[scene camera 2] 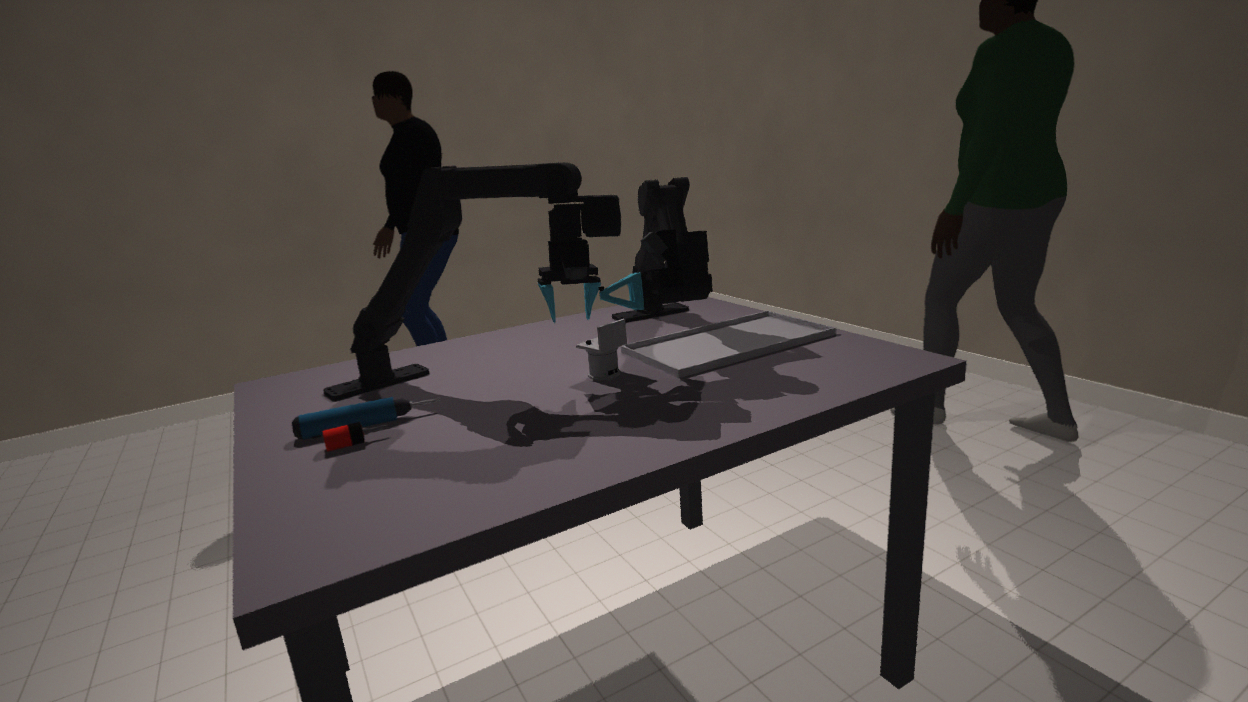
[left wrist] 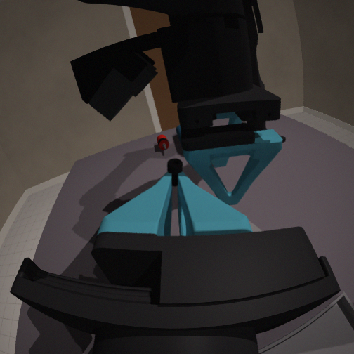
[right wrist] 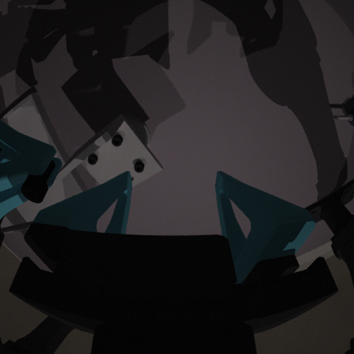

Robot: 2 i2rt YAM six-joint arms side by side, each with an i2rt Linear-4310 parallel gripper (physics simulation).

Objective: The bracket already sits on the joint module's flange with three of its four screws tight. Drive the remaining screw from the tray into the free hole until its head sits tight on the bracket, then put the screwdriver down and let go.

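Places are measured from the left arm's base along level axes (x ahead, y left, z up), in metres.
Where they show: left gripper, fingertip midpoint: [scene camera 2: 600,295]; right gripper, fingertip midpoint: [scene camera 2: 571,320]; left arm's base, origin of the base link: [scene camera 2: 650,314]; right arm's base, origin of the base link: [scene camera 2: 378,383].
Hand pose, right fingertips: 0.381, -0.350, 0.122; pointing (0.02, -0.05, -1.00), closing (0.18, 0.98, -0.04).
Each offset is from my right fingertips to the top centre of the thing, as dx, dy, dz. Level surfaces: height alone.
My left gripper [scene camera 2: 603,295] [left wrist: 174,178] [right wrist: 52,165] is shut on a black screw [left wrist: 174,165] [right wrist: 38,188], held at its fingertips above the table, left of the bracket in the right wrist view. The pale bracket [scene camera 2: 612,335] [right wrist: 116,156] sits on the white joint module {-0.005, +0.059, -0.058} [scene camera 2: 602,364]; three dark screw heads show on it. Its corner near the right gripper's finger shows a small dark spot, partly hidden. My right gripper [scene camera 2: 570,319] [right wrist: 173,178] is open and empty above the table beside the bracket. A blue screwdriver {-0.008, -0.377, -0.081} [scene camera 2: 349,417] and a short red screwdriver {+0.063, -0.403, -0.088} [scene camera 2: 342,436] [left wrist: 163,142] lie on the table.
The shallow grey tray [scene camera 2: 682,374] lies right of the joint module in the scene view. The right arm reaches over the table {dz -0.122} [scene camera 2: 418,515], its gripper close to the left one. Two people stand beyond the table, one in black [scene camera 2: 410,161], one in green [scene camera 2: 1016,113].
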